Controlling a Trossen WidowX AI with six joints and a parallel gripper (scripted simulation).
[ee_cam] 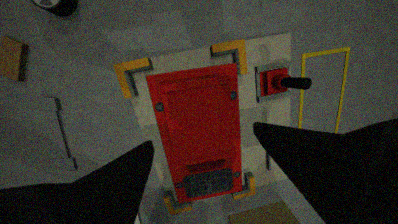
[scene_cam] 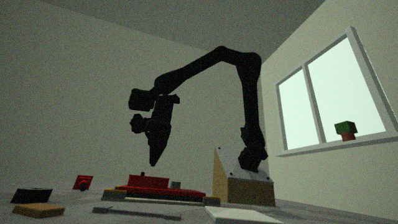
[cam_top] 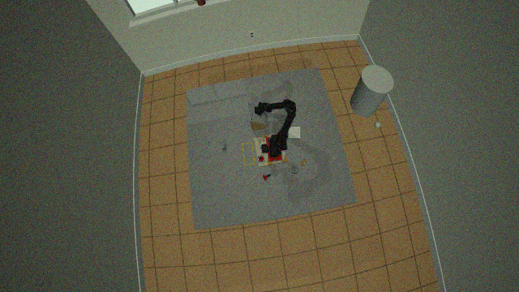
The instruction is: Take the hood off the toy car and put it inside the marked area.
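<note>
Right now the red hood is 40 mm below my gripper tip. Also, from my gripper tip: tan block (90 mm ahead, 220 mm to the left, 70 mm below); white square plate (180 mm behind, 170 mm to the left, 70 mm below); grey bar (20 mm behind, 200 mm to the left, 70 mm below).
</note>
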